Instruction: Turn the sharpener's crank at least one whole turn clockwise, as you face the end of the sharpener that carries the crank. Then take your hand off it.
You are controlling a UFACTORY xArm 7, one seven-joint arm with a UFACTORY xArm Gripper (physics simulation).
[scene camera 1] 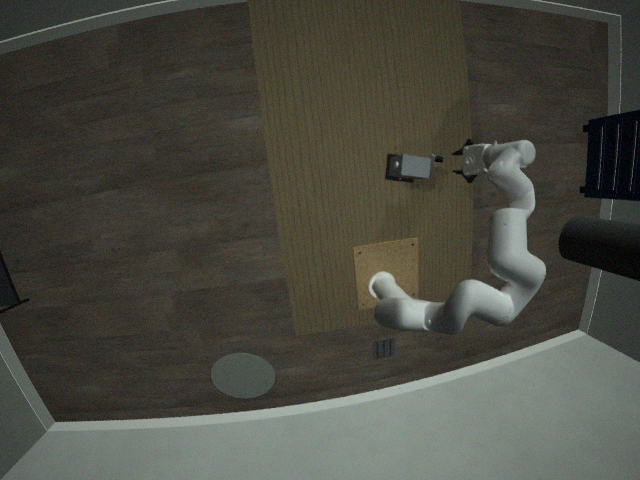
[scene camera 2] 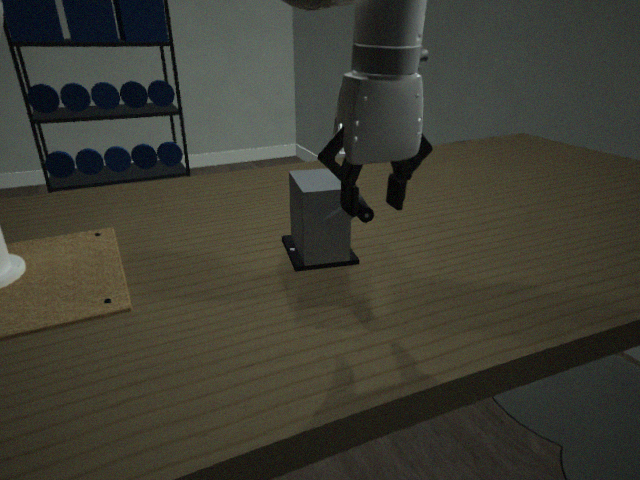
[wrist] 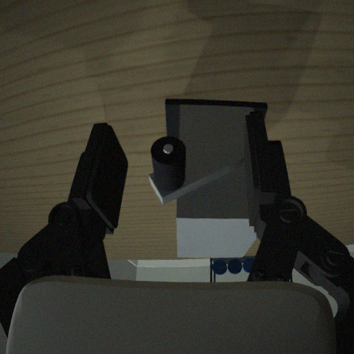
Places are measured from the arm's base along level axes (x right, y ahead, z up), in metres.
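Pixels of known places: gripper, fingertip midpoint: (scene camera 1: 455,162) (scene camera 2: 371,209); arm's base at its link origin: (scene camera 1: 381,284).
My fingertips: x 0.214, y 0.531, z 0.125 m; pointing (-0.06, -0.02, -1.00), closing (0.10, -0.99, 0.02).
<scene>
Ahead of a thing's pixels: the offset from my fingertips to its top centre. "*": to the spot under its first point. Level surfaces: height alone.
A grey box-shaped sharpener {* dz -0.004, dx -0.162, dy -0.026 m} (scene camera 1: 416,166) (scene camera 2: 323,222) (wrist: 210,135) stands upright on a black base. Its crank arm (wrist: 207,180) slants across the end face, up and out to one side, to a black handle {* dz -0.015, dx -0.066, dy +0.008 m} (scene camera 1: 438,159) (scene camera 2: 366,214) (wrist: 169,167) that sticks out. My gripper (scene camera 1: 454,162) (scene camera 2: 374,208) (wrist: 180,137) is open and empty, facing the crank end. In scene camera 1 a short gap shows between the fingertips and the handle. In the wrist view the handle appears between the fingers, nearer the left one. In scene camera 2 one finger partly hides the handle and crank arm.
The sharpener stands on a wooden table {dz -0.132 m} (scene camera 1: 330,129) (scene camera 2: 217,310). The arm's base is on a tan board (scene camera 1: 387,253) (scene camera 2: 62,289), and the arm bends round outside the table's edge. A rack (scene camera 2: 105,117) with blue discs stands behind the table.
</scene>
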